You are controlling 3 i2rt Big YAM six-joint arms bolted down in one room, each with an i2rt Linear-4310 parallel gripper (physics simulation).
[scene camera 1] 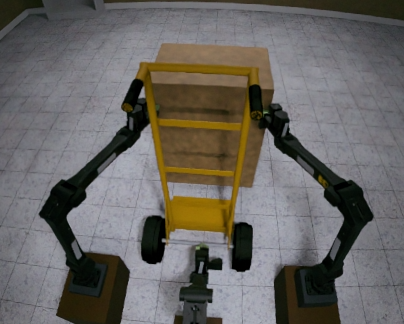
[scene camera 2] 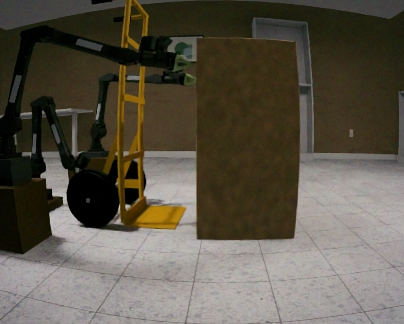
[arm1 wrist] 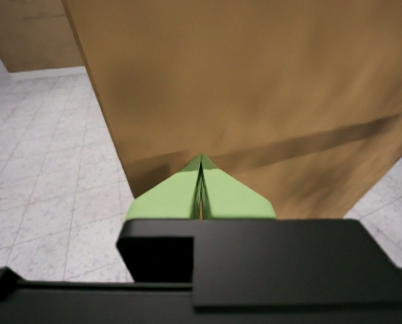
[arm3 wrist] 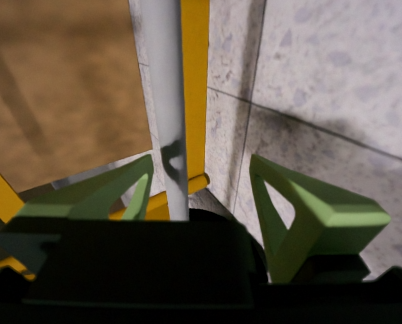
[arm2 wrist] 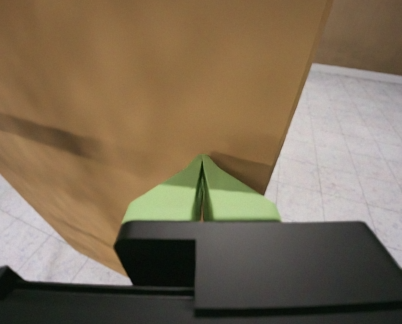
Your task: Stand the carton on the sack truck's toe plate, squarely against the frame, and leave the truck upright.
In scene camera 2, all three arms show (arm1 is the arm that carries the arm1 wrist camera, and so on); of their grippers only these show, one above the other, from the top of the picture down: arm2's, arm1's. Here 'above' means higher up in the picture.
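The brown carton [arm1 wrist: 225, 90] [arm2 wrist: 175, 90] [arm3 wrist: 70, 100] [scene camera 1: 200, 145] [scene camera 2: 247, 140] stands upright on the floor, apart from the yellow toe plate [scene camera 1: 200, 212] [scene camera 2: 160, 215]. The sack truck [scene camera 1: 200, 68] [scene camera 2: 134, 99] is upright. Arm1's gripper [arm1 wrist: 201, 156] [scene camera 2: 192, 79] and arm2's gripper [arm2 wrist: 203, 156] [scene camera 2: 188, 61] are shut and empty, tips at or close to the carton's truck-side face; contact is unclear. Arm3's gripper [arm3 wrist: 201, 157] is open, with the grey axle [arm3 wrist: 167, 75] showing between its fingers, nearer the left one. Arm3's gripper is hidden in scene camera 2.
In scene camera 1, a left arm [scene camera 1: 102, 165] and a right arm [scene camera 1: 312, 167] reach past the truck's sides; another arm [scene camera 1: 196, 295] stands low in the middle. Black wheels [scene camera 1: 153, 240] [scene camera 1: 242, 246] [scene camera 2: 92, 199] flank the frame. A white table [scene camera 2: 75, 111] stands behind.
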